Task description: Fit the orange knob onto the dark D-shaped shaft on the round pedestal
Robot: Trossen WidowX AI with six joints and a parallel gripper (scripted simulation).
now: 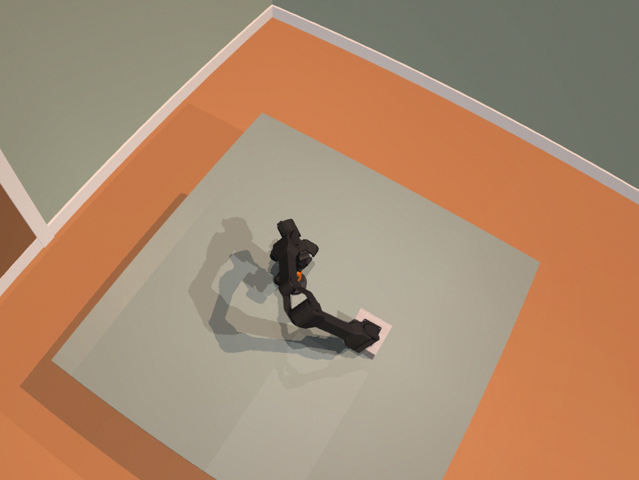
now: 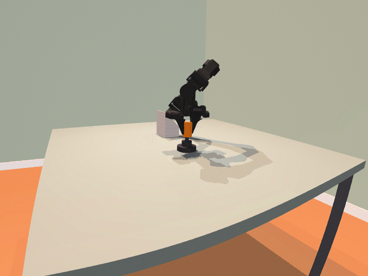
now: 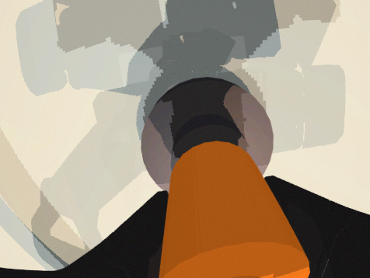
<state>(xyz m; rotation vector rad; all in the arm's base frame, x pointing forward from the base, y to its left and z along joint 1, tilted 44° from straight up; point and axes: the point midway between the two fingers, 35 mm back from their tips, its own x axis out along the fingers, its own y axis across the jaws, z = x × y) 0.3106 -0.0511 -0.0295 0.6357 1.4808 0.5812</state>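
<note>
My gripper tip is 2 cm below the orange knob. Round my gripper tip: dark pedestal: 4 cm below.
</note>
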